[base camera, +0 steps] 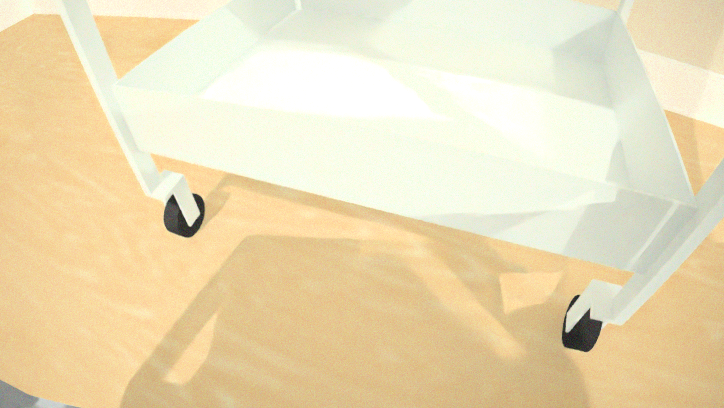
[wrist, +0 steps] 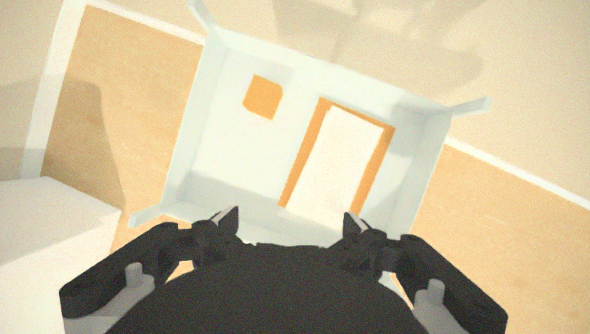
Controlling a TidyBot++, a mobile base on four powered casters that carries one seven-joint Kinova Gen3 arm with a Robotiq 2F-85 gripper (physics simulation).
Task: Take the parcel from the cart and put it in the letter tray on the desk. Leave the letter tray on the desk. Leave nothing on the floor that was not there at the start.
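Places are measured from the arm's base along level axes (x ahead, y left, z up), in millimetres.
Pixels of known places: gripper, between the fingertips: [wrist: 290, 220].
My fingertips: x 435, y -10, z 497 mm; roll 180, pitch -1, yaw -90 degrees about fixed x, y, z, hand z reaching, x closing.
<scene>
For each thing: its top centre in the pictures, then the offset to it from my fingertips. "*": a spot on its surface instead. Level surfaces: height alone.
- small orange block, centre of its top: [wrist: 261, 95] 182 mm down, 149 mm ahead, 61 mm left
- larger rectangular thing, a spot on its surface: [wrist: 303, 152] * 222 mm down, 53 mm ahead, 18 mm right
- wood-coloured floor, height of its surface: 894 mm down
The pale cart [base camera: 324, 157] [wrist: 192, 125] shows its lower tray in the base view and its walled upper tray in the wrist view. In the upper tray lie a small orange block [wrist: 263, 97], at the upper left, and a larger rectangular thing [wrist: 303, 152] with orange edges and a white middle, at the right. I cannot tell for certain which is the parcel. My gripper [wrist: 290, 220] is open, its fingertips apart over the tray's near side in the picture, with nothing between them. The letter tray does not show in either view.
A white box-like surface [wrist: 50, 215] stands at the lower left of the wrist view; I cannot tell whether it is the desk. A wall rises behind the cart. The cart's posts and black casters [base camera: 183, 215] [base camera: 582, 324] stand on the wood-coloured floor [base camera: 65, 243].
</scene>
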